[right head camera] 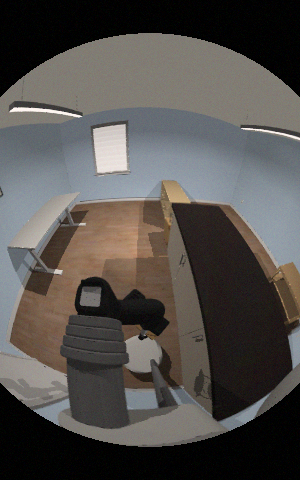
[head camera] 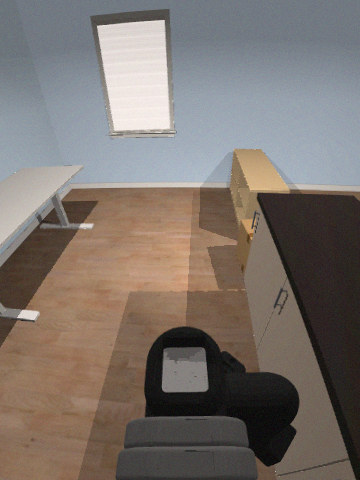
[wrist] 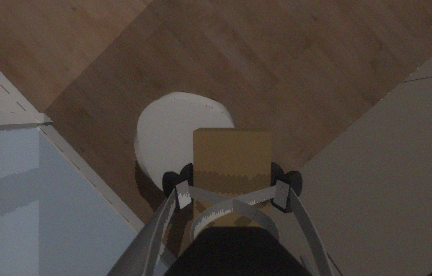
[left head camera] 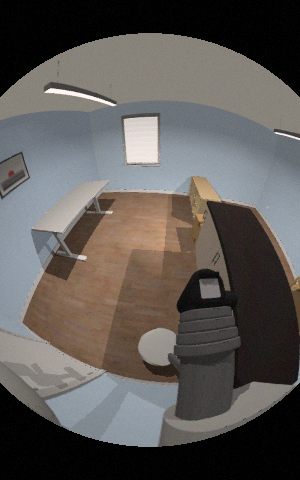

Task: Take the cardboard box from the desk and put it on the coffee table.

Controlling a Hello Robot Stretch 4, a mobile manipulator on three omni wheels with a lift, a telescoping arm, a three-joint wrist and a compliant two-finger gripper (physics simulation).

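Seen in the pictures: gripper, fingertip midpoint: (wrist: 231, 178); robot's base, link origin: (right head camera: 141, 353) (wrist: 191, 140) (left head camera: 158, 345).
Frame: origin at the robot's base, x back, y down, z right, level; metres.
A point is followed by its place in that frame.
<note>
The cardboard box (wrist: 232, 155) @[x -0.187, y -0.983, z 0.068 m] is held between the two fingertips of my gripper (wrist: 231, 178) @[x -0.166, y -0.937, z 0.088 m] in the wrist view. One pad presses on each side of it, and its lower part is hidden behind the finger straps and wrist. The box hangs above the floor, over part of my white round base. A pale desk (head camera: 30, 190) @[x -1.898, y -0.693, z -1.360 m] (left head camera: 75, 202) @[x -1.597, y -0.694, z -1.348 m] (right head camera: 47, 217) @[x -1.584, y -0.694, z -1.333 m] with T-shaped feet stands along the left wall. A low wooden table with an open shelf, which looks like the coffee table (right head camera: 292, 270) @[x -0.322, y -0.423, z 2.462 m], shows partly at the right edge of the right head view.
A long cabinet with a dark top (head camera: 320, 240) @[x -0.870, y -0.883, z 0.616 m] (left head camera: 250, 260) @[x -0.535, y -0.883, z 0.608 m] (right head camera: 225, 270) @[x -0.433, y -0.883, z 0.617 m] stands close on the right. A wooden shelf unit (head camera: 260, 170) @[x -2.422, y -0.583, z 0.831 m] (left head camera: 202, 187) @[x -2.430, y -0.583, z 0.766 m] (right head camera: 174, 191) @[x -2.392, y -0.583, z 0.808 m] stands beyond its far end. My white round base (left head camera: 157, 346) @[x -0.005, y -0.187, z -0.018 m] (right head camera: 140, 356) @[x 0.024, y -0.187, z 0.001 m] (wrist: 172, 125) @[x -0.025, y -0.187, z -0.082 m] shows below the arm. A wall is near the base.
</note>
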